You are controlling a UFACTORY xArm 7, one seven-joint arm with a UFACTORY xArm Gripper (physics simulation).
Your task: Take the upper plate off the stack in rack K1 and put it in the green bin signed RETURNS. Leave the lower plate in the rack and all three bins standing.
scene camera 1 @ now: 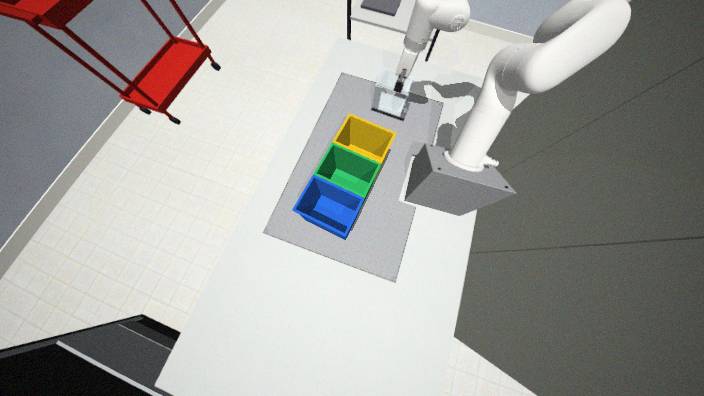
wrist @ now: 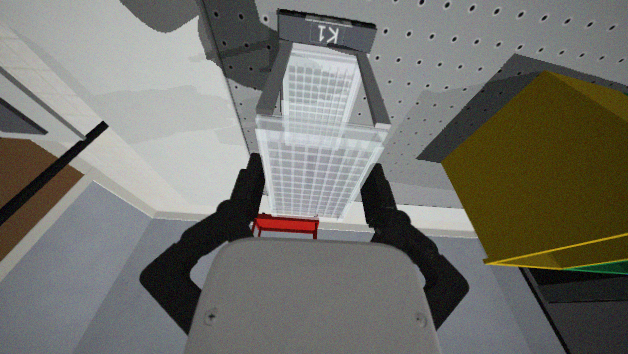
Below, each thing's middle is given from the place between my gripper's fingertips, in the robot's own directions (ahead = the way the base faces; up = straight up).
I see my gripper 60 mm short of the yellow bin (scene camera 1: 358, 135), 310 mm to the right of it and 60 mm above it. Round my hand: blue bin (scene camera 1: 324, 204) (100 mm ahead, 570 mm to the left, 60 mm below); green bin (scene camera 1: 347, 169) (80 mm ahead, 440 mm to the left, 60 mm below).
